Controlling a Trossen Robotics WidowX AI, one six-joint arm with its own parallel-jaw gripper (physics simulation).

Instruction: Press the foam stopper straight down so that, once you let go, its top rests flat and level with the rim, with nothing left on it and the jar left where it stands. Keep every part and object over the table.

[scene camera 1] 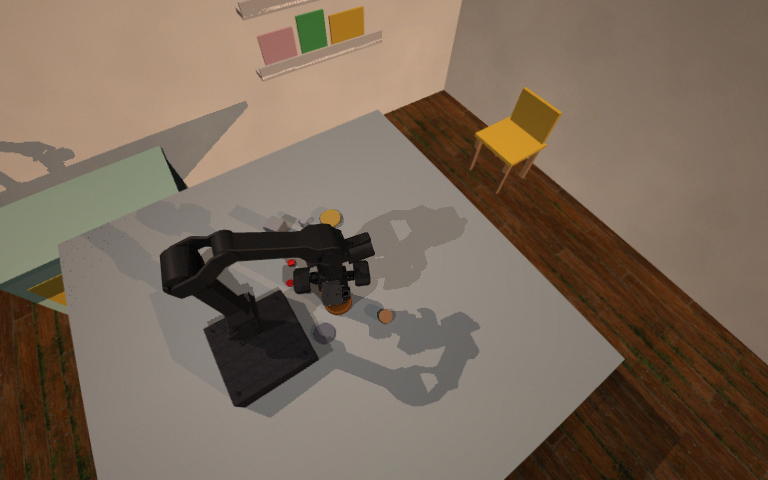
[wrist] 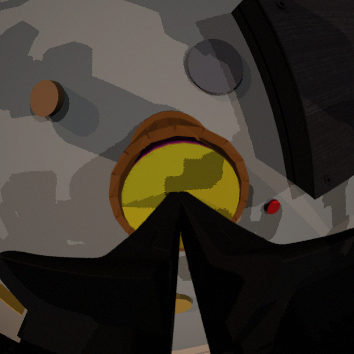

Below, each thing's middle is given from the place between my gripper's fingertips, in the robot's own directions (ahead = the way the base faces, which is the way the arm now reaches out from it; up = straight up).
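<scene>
Hand 5 cm above the brown ribbed jar [wrist: 170, 150]. Grey disc [wrist: 214, 65]: 11 cm below my hand, 5 cm to the right, 9 cm behind.
</scene>
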